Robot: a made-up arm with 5 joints.
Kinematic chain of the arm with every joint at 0, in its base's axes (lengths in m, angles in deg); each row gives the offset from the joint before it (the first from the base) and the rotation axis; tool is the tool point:
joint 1: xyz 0 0 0.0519 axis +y
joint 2: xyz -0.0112 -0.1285 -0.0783 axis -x
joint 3: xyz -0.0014 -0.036 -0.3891 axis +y
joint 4: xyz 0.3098 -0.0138 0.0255 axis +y
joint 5: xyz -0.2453 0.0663 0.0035 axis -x
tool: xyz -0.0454 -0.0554 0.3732
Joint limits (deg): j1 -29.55..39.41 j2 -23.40..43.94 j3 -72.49..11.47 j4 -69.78..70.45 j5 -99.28..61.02
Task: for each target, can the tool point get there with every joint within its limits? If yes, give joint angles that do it. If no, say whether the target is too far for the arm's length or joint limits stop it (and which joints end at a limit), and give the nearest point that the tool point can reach.
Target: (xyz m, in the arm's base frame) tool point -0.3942 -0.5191 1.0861
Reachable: no: joint limits stop it (at a limit: joint 1, joint 2, joint 3) | nearest point -0.1815 -0.3029 0.3418 | short by 0.804 m
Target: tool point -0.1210 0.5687 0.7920
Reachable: no: joint limits stop it (at a limit: joint 1, joint 3, joint 5) | nearest point -0.1179 0.1292 0.3217 | short by 0.644 m
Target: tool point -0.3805 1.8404 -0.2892
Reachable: no: too far | nearest point -0.3141 0.3823 -0.2888 | short by 1.460 m
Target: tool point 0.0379 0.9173 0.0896
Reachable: no: joint limits stop it (at a limit: joint 1, joint 4, joint 5) | nearest point 0.0467 0.2354 0.0253 | short by 0.685 m
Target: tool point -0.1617 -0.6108 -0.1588
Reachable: yes | joints 25.17 34.14 -4.12 -44.77 -47.90
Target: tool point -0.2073 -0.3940 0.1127
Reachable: yes | joints 2.69 18.88 -59.32 45.96 -46.68
